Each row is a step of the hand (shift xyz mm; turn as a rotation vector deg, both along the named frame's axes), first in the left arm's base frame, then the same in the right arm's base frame.
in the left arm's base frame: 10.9 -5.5 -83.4 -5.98 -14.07 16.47
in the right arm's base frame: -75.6 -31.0 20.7 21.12 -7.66 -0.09
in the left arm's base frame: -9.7 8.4 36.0 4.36 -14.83 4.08
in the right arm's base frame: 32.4 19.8 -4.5 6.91 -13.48 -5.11
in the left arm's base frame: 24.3 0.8 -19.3 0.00 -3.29 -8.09
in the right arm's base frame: -25.6 -8.4 -15.5 -6.08 -5.46 3.08
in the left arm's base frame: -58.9 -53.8 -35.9 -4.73 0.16 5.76
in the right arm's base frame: 5.7 -52.8 69.6 6.64 2.51 2.27
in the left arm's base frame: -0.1 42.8 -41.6 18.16 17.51 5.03
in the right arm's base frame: -50.5 28.4 14.1 -7.38 15.39 -19.25
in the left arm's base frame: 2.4 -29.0 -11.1 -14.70 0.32 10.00
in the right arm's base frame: -1.3 -31.0 2.7 13.72 5.34 9.97
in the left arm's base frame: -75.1 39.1 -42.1 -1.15 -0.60 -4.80
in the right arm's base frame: -24.3 35.7 84.1 -3.66 -1.79 2.85
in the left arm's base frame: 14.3 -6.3 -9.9 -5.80 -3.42 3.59
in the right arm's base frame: -11.6 -10.9 -9.5 6.25 -1.35 4.17
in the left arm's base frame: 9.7 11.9 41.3 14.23 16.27 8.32
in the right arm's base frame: 29.3 21.8 -24.6 -2.74 15.74 -16.77
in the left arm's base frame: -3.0 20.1 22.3 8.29 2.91 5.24
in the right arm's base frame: 14.2 25.9 -6.0 0.87 3.07 -9.72
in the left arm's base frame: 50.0 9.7 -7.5 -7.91 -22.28 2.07
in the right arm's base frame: -26.7 -0.3 -44.0 11.71 -19.33 7.25
